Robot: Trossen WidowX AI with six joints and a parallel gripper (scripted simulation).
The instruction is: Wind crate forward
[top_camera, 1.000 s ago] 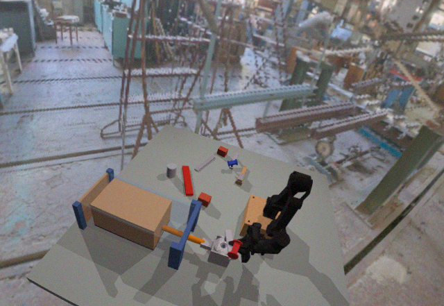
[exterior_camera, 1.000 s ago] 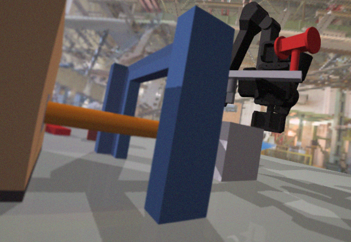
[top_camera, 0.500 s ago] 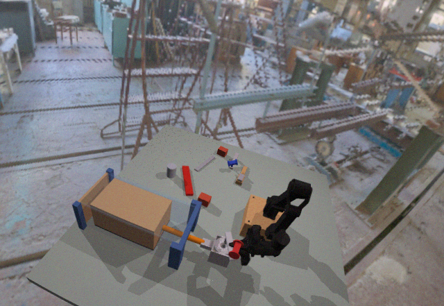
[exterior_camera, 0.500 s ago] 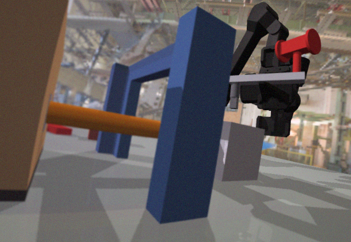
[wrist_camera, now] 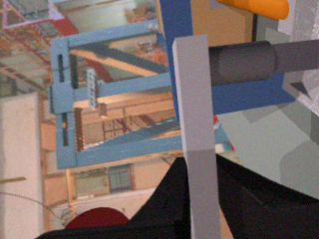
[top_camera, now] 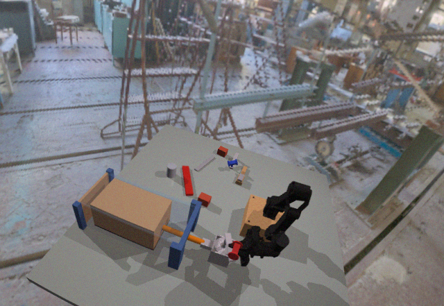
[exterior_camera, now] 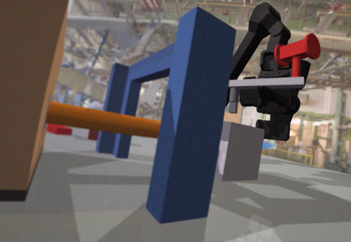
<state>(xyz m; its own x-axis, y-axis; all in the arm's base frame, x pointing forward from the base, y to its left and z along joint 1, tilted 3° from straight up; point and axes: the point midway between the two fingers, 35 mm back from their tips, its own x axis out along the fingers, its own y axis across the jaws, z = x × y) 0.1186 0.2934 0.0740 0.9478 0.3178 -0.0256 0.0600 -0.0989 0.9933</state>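
Right now the grey winch is 6 cm to the right of my gripper tip and 13 cm below it. From my gripper tip the other things lie so: winch handle with red knob: 1 cm behind, 1 cm to the left, 1 cm above; blue steel frame: 17 cm ahead, 4 cm to the right, 6 cm below; red bar: 34 cm ahead, 42 cm to the right, 16 cm below.
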